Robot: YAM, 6 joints.
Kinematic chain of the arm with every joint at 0, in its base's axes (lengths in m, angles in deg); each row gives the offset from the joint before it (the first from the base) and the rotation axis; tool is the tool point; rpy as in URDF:
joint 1: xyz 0 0 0.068 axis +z
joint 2: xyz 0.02 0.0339 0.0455 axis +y
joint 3: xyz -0.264 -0.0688 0 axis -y
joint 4: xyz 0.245 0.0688 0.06 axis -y
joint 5: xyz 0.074 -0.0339 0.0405 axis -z
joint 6: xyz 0.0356 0 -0.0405 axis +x
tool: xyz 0 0 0 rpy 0 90 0
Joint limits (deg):
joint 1: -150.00..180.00
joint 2: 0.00..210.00
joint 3: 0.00..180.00
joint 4: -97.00..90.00
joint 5: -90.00..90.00
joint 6: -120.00..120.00
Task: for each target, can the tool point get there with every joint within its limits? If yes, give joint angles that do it. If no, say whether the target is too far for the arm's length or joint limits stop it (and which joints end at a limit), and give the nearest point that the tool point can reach.
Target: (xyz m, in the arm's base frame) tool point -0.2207 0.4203 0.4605
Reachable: yes | joints 113.57 133.09 160.46 -35.42 -73.78 -4.55
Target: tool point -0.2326 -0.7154 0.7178
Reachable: no: too far | nearest point -0.1554 -0.4781 0.5118 | short by 0.324 m
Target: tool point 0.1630 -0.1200 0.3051
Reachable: yes | joints -46.09 60.85 27.52 66.22 -73.99 -73.53
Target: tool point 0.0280 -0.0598 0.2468
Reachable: yes | joints -48.25 33.48 40.19 -81.59 32.22 -55.80
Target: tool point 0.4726 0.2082 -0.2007
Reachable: yes | joints 26.39 191.82 132.79 5.57 41.46 -44.51
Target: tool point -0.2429 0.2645 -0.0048
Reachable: yes | joints 134.60 134.12 67.67 -22.38 21.11 -8.55
